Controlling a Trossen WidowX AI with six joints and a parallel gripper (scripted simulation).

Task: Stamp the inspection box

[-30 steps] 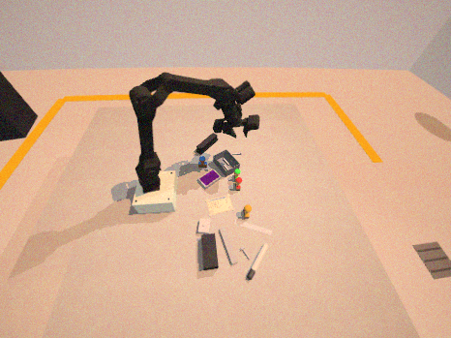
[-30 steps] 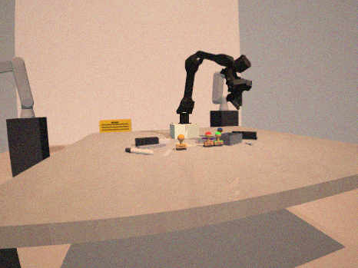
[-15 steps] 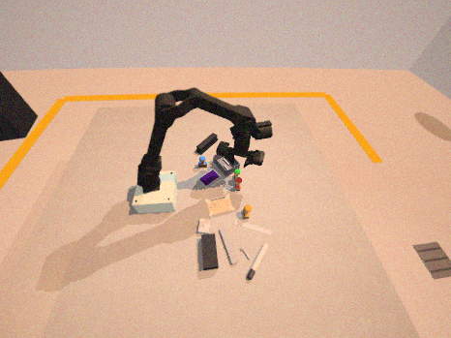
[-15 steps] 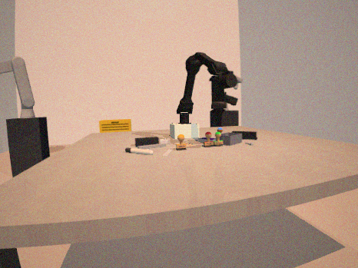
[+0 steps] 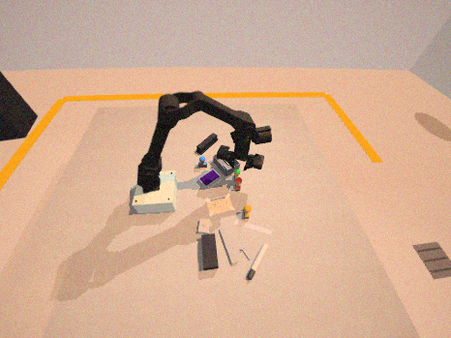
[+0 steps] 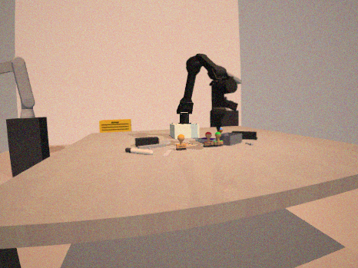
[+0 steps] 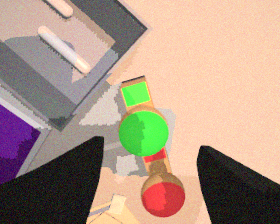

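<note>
Right now my gripper tip is 50 mm above the green-knobbed stamp. Round my gripper tip: grey tray 80 mm to the left, 60 mm below, 30 mm behind; then purple ink pad 130 mm behind, 70 mm below, 20 mm to the left; then red-knobbed stamp 50 mm to the right, 50 mm below, 10 mm behind.
</note>
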